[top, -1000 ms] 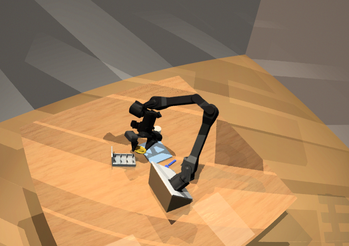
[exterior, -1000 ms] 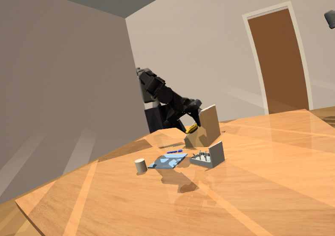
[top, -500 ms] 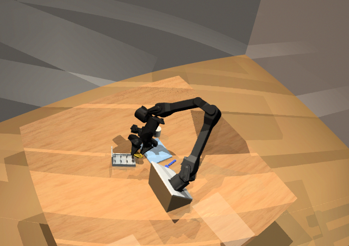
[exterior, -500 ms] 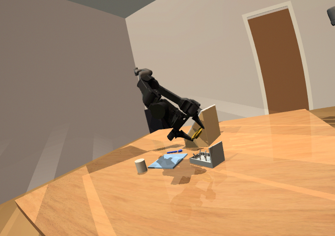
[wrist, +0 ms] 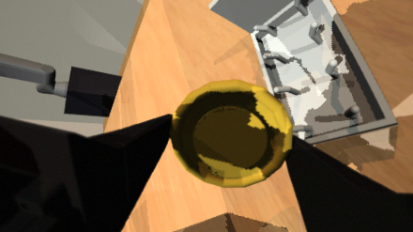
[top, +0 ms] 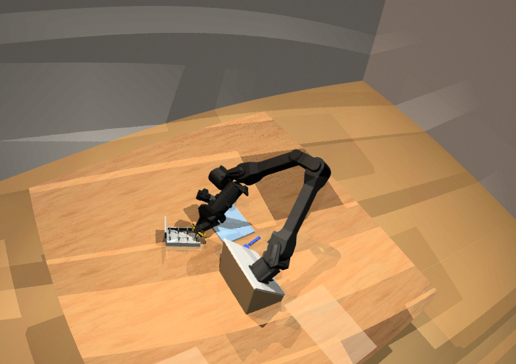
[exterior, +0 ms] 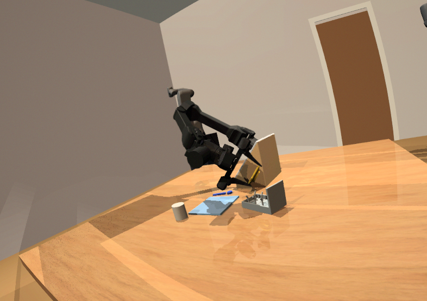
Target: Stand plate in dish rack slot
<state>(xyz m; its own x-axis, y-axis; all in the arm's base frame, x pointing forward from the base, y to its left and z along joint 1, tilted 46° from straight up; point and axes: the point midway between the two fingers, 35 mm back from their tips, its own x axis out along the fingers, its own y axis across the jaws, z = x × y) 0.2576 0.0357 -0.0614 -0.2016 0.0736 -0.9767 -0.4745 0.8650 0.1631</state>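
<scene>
Right now my gripper tip is 60 mm above the grey dish rack, 50 mm short of it and 30 mm to the right of it. The rest, counted from my gripper tip: pale blue mat: 160 mm to the right, 80 mm below, 60 mm ahead; blue spoon: 190 mm to the right, 80 mm below, 50 mm behind; yellow plate: 10 mm to the right.
</scene>
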